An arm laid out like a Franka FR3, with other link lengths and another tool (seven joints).
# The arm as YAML. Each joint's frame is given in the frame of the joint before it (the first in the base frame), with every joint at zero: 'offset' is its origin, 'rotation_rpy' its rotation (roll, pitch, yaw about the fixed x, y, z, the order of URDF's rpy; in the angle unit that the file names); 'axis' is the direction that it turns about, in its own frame. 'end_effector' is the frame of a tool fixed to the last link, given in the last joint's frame.
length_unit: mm
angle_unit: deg
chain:
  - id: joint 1
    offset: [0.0, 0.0, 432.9]
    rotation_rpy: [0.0, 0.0, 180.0]
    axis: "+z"
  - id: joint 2
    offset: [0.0, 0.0, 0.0]
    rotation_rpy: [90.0, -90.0, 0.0]
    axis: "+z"
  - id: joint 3
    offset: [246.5, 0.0, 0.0]
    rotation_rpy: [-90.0, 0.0, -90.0]
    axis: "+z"
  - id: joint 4
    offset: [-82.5, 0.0, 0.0]
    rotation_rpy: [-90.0, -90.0, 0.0]
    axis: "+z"
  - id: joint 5
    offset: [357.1, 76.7, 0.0]
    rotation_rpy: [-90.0, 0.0, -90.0]
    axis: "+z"
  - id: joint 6
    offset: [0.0, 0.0, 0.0]
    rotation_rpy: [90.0, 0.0, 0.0]
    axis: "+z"
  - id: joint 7
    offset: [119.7, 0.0, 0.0]
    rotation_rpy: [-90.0, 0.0, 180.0]
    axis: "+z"
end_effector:
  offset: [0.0, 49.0, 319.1]
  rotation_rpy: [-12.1, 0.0, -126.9]
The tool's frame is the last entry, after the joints.
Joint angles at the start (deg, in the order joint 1, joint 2, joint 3, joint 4, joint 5, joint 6, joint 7):
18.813, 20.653, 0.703, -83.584, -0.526, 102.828, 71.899
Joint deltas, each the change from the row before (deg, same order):
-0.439, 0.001, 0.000, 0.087, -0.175, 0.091, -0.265
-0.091, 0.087, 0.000, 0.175, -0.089, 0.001, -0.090
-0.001, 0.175, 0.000, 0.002, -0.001, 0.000, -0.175
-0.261, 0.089, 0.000, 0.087, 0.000, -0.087, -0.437
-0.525, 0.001, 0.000, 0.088, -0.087, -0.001, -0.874
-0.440, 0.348, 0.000, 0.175, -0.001, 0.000, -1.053
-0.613, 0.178, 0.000, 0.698, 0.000, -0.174, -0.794
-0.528, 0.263, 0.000, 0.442, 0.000, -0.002, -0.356
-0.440, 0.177, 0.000, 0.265, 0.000, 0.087, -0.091
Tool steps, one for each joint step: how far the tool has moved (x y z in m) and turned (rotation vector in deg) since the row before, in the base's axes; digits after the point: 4 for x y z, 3 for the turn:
0.0029, -0.0052, 0.0010, -0.096, -0.220, -0.131
0.0012, -0.0011, 0.0005, -0.050, -0.111, 0.020
-0.0005, 0.0000, -0.0021, -0.052, 0.167, 0.174
0.0007, -0.0027, -0.0005, -0.019, 0.092, 0.175
0.0023, -0.0056, 0.0008, -0.036, -0.094, 0.370
0.0014, -0.0042, -0.0026, -0.029, 0.184, 0.612
0.0045, -0.0057, 0.0037, 0.120, -0.316, 0.176
0.0036, -0.0053, 0.0009, 0.059, -0.163, -0.174
0.0031, -0.0046, 0.0005, 0.053, -0.166, -0.349

